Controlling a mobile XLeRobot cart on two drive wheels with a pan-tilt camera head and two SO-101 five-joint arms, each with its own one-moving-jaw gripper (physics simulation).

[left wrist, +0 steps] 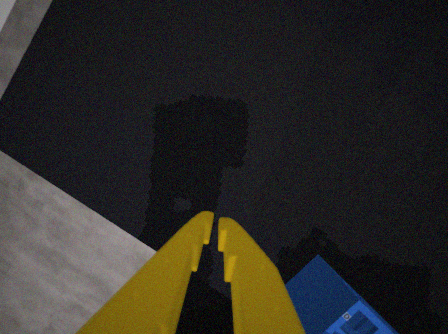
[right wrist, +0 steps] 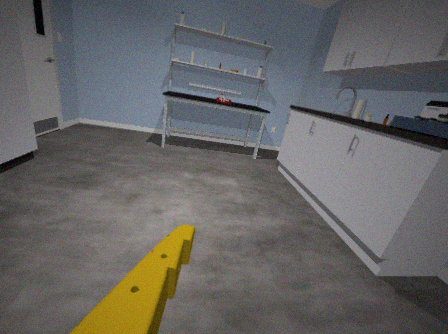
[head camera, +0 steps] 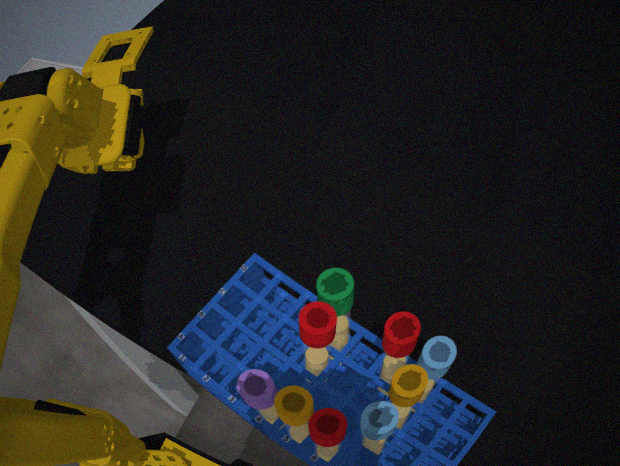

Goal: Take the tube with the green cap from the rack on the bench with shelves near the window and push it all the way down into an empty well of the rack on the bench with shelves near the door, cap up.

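Frame: origin at the left arm's base, x back, y right, z up, level; centimetres.
Where they show: left hand at its tool point: (left wrist: 212,223) (head camera: 125,153); right hand at its tool point: (right wrist: 192,240).
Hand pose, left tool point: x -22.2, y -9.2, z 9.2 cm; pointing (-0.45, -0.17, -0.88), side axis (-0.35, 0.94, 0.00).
Observation:
Each offset is from my left tool point to the top centre of the thing. Level surfaces: height alone.
The green-capped tube @(dx +4.4, dy +17.8, dz +1.5 cm) (head camera: 335,284) stands upright, cap up, in the back row of the blue rack @(dx +8.2, dy +19.1, dz -4.7 cm) (head camera: 254,259) (left wrist: 316,280), just behind a red-capped tube @(dx +6.6, dy +17.4, dz +1.5 cm) (head camera: 317,325). My left gripper (left wrist: 216,218) is shut and empty, above the black bench top beyond the rack's left end; the rack's corner shows at the lower right of the left wrist view. Its jaw tips are hard to make out in the head view. My right gripper (right wrist: 188,231) is fully open, one notched jaw showing over the floor. A small red rack (right wrist: 223,100) stands on the far bench with shelves @(dz -12.0 cm) (right wrist: 200,100).
Purple @(dx +10.9, dy +16.2, dz +1.5 cm) (head camera: 256,386), amber @(dx +11.3, dy +18.3, dz +1.5 cm) (head camera: 294,403), red @(dx +11.8, dy +20.4, dz +1.5 cm) (head camera: 327,425) and light-blue @(dx +10.4, dy +22.9, dz +1.5 cm) (head camera: 379,419) capped tubes stand in the rack's front part; more tubes stand to the right. White cabinets (right wrist: 340,175) line the right of the right wrist view; a door (right wrist: 42,75) is at its left.

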